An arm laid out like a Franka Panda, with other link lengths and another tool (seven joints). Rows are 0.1 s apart.
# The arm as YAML. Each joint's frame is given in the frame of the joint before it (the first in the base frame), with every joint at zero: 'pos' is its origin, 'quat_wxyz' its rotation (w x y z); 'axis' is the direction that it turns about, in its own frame. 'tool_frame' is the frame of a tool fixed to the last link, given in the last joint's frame.
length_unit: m
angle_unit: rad
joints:
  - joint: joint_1
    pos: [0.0, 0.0, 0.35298]
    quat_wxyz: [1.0, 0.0, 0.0, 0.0]
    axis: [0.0, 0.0, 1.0]
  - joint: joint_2
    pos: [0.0, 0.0, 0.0]
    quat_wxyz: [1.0, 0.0, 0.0, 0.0]
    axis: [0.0, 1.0, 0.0]
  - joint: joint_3
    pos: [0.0, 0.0, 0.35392]
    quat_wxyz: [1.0, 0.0, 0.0, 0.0]
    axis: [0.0, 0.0, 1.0]
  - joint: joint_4
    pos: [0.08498, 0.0, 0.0]
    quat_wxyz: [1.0, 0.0, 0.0, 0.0]
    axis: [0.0, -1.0, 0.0]
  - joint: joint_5
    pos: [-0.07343, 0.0, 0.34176]
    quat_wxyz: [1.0, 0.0, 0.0, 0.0]
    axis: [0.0, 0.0, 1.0]
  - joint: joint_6
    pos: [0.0, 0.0, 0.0]
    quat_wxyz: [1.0, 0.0, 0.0, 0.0]
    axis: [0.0, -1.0, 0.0]
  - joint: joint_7
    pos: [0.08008, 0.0, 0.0]
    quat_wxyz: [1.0, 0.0, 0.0, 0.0]
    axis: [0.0, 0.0, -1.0]
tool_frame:
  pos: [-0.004, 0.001, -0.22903]
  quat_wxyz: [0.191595, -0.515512, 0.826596, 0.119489]
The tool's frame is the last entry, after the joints.
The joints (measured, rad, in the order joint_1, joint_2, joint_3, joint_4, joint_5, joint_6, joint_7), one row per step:
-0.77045 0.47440 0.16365 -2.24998 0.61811 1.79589 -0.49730
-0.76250 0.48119 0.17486 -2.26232 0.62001 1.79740 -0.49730
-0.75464 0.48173 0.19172 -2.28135 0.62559 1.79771 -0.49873
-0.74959 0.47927 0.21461 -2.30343 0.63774 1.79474 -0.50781
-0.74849 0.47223 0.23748 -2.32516 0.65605 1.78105 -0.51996
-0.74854 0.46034 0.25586 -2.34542 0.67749 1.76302 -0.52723
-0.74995 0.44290 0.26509 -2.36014 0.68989 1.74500 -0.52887
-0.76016 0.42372 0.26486 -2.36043 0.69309 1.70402 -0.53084
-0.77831 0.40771 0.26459 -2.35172 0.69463 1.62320 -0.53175
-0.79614 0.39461 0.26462 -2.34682 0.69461 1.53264 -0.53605
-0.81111 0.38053 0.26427 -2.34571 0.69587 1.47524 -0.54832
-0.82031 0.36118 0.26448 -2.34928 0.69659 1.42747 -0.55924
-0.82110 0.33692 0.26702 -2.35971 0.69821 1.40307 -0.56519
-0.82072 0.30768 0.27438 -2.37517 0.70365 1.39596 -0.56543
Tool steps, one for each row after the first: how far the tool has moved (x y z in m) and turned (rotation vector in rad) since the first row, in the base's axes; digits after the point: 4 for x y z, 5 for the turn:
-0.0028 0.0111 -0.0025 0.01488 0.01051 0.01668
-0.0065 0.0257 -0.0027 0.03355 0.01903 0.03656
-0.0101 0.0426 -0.0006 0.06018 0.01998 0.05783
-0.0139 0.0591 0.0051 0.09540 0.01803 0.07392
-0.0172 0.0731 0.0129 0.12862 0.01843 0.08093
-0.0201 0.0806 0.0211 0.14756 0.01910 0.08405
-0.0222 0.0804 0.0334 0.17225 0.01679 0.08437
-0.0261 0.0801 0.0528 0.22920 0.02253 0.08952
-0.0333 0.0813 0.0735 0.29909 0.03312 0.10146
-0.0380 0.0804 0.0881 0.34263 0.02750 0.10790
-0.0431 0.0812 0.1018 0.37571 0.02121 0.11808
-0.0476 0.0847 0.1116 0.38760 0.01570 0.12974
-0.0508 0.0899 0.1191 0.38412 0.00968 0.13743

